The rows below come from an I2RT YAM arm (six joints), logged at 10 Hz.
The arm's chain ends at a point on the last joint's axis. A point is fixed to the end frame.
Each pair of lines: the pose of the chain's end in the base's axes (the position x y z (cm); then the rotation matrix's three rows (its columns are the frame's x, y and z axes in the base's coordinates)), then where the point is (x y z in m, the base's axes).
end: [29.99, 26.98, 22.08], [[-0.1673, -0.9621, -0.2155], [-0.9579, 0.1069, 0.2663], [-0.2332, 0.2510, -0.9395]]
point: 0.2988 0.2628 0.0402
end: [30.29, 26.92, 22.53], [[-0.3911, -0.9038, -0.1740], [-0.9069, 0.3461, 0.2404], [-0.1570, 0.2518, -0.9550]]
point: 0.2952 0.2496 0.0458
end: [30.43, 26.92, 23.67], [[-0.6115, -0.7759, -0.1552], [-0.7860, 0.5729, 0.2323], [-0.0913, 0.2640, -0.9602]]
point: 0.2832 0.2439 0.0590
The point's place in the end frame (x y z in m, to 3 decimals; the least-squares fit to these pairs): 0.049 -0.045 0.168
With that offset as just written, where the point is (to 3 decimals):
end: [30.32, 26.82, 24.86], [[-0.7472, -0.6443, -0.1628], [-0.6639, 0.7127, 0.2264], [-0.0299, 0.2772, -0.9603]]
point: 0.268 0.242 0.073
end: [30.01, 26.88, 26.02], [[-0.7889, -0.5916, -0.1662], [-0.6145, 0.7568, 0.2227], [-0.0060, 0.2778, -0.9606]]
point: 0.260 0.242 0.086
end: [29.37, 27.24, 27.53], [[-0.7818, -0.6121, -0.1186], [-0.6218, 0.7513, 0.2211], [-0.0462, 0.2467, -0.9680]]
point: 0.263 0.245 0.099
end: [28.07, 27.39, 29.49], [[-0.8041, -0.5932, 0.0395], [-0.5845, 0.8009, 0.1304], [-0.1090, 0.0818, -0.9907]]
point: 0.275 0.231 0.119
